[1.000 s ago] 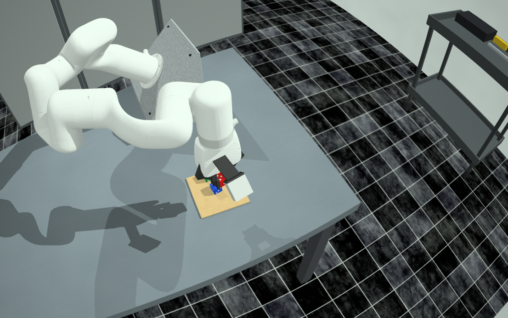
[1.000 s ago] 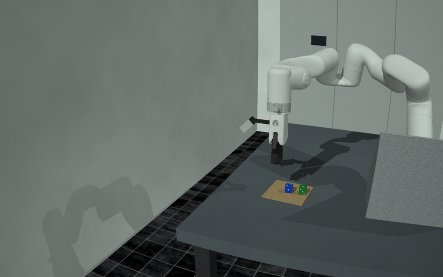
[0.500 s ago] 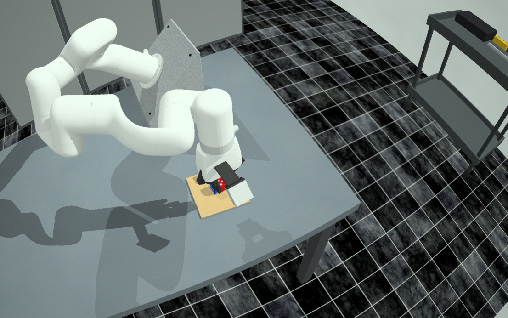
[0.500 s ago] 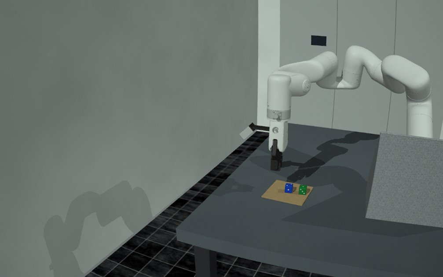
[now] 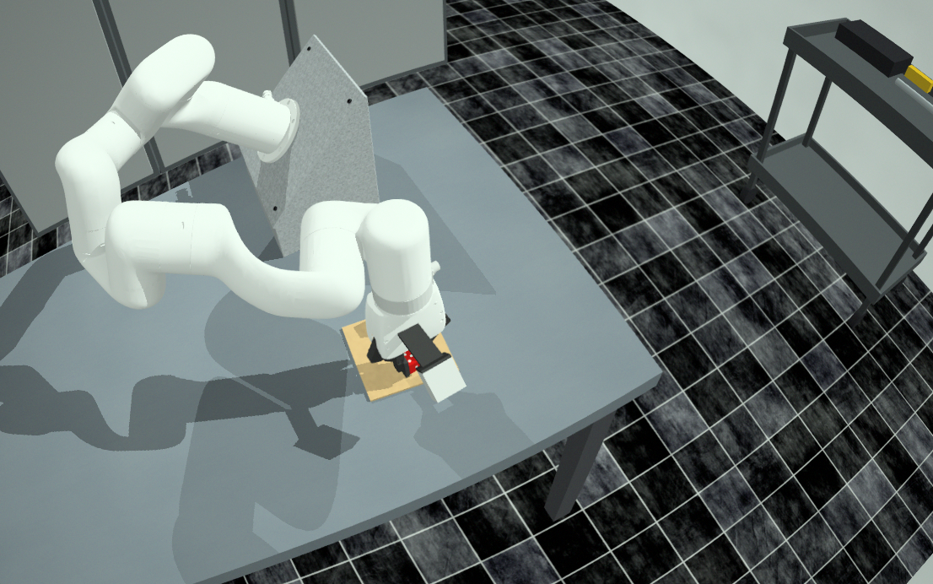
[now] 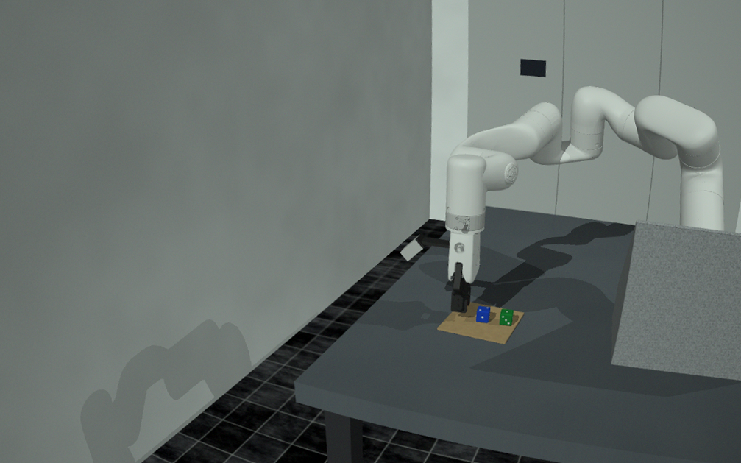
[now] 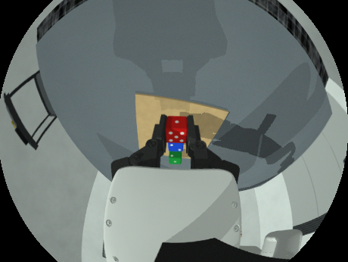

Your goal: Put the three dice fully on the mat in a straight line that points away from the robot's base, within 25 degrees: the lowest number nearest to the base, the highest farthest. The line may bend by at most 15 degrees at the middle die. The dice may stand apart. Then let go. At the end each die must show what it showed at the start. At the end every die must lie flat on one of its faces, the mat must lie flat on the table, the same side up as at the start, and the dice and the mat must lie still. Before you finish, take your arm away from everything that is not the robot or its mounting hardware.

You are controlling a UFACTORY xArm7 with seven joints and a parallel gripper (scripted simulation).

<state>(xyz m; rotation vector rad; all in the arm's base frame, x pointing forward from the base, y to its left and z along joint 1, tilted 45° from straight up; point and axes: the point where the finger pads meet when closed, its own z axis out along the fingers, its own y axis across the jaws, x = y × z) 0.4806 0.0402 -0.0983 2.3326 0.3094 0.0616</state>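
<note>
The blue die lies 50 mm behind my hand, 10 mm to the right of it and 30 mm below it. Also, from my hand: red die 10 mm below; green die 90 mm behind, 20 mm to the right, 30 mm below; tan mat 50 mm behind, 10 mm to the right, 40 mm below.
</note>
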